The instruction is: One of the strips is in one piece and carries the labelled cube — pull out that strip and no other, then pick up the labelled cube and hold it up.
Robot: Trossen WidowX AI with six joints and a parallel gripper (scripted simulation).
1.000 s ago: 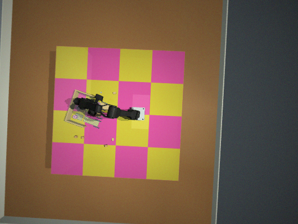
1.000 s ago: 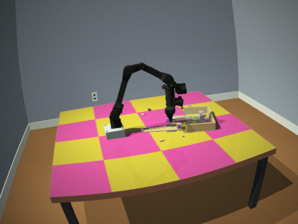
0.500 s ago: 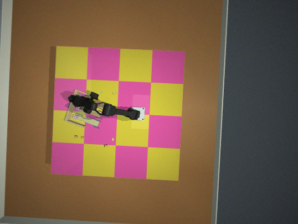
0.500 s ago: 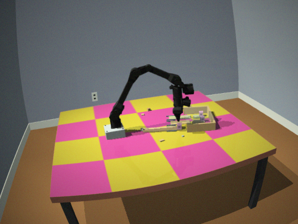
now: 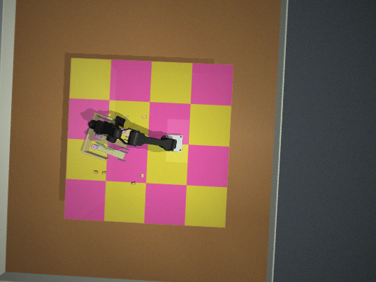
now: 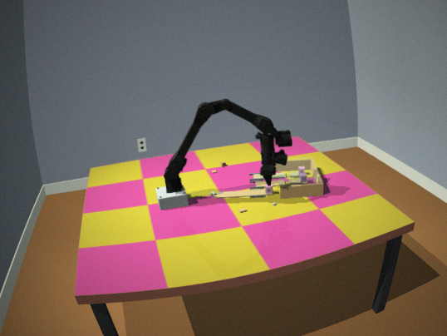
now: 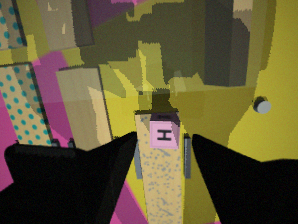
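Right now my gripper tip is 120 mm to the left of the grey peg, 40 mm above it and 10 mm past it.
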